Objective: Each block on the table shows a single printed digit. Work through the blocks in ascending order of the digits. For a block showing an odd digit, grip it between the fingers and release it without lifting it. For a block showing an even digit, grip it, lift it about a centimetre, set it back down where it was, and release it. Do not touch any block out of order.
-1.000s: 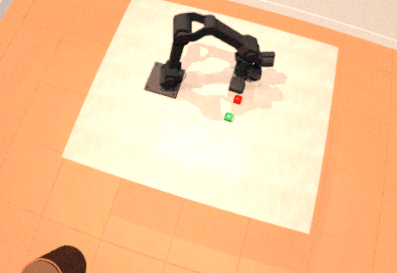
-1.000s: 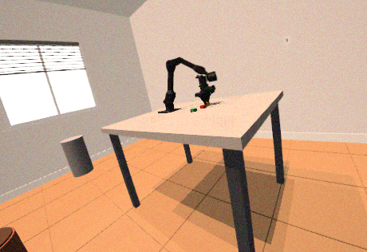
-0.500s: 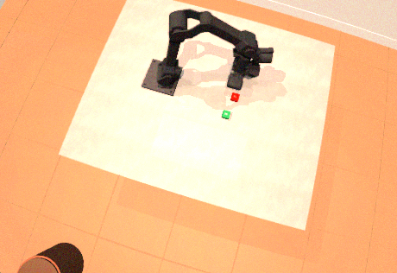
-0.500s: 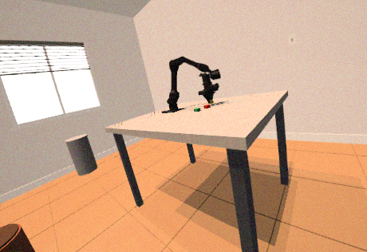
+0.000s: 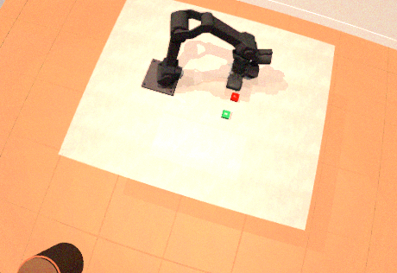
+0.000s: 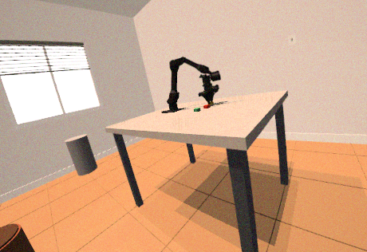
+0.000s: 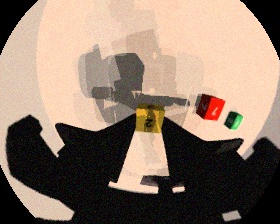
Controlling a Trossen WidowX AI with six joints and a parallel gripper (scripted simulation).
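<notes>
The yellow block is right at my gripper tip. The rest, counted from my gripper tip: red block 100 mm to the right; then green block 30 mm behind, 180 mm to the right.
</notes>
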